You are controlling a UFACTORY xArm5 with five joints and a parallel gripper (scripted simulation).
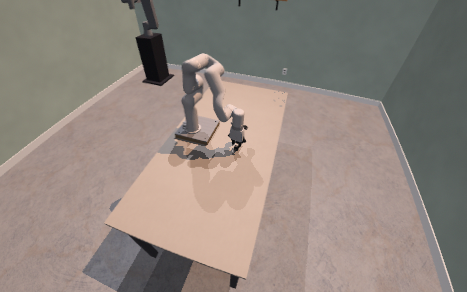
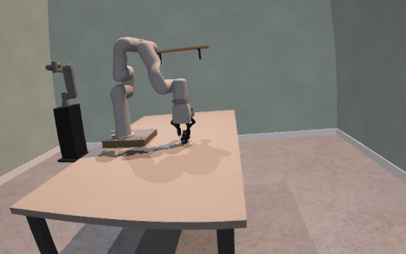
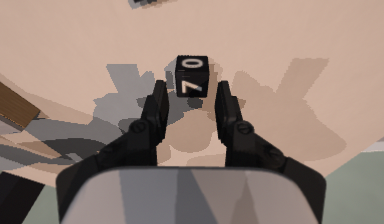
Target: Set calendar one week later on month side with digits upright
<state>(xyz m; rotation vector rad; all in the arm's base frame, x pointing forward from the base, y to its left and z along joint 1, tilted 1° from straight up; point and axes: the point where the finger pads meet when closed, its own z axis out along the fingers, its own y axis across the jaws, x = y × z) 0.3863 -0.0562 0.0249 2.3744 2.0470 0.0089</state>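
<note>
My gripper is now 40 mm above the black cube. From my hand the other things lie so: black calendar tray 20 mm behind, 100 mm to the left, 50 mm below.
</note>
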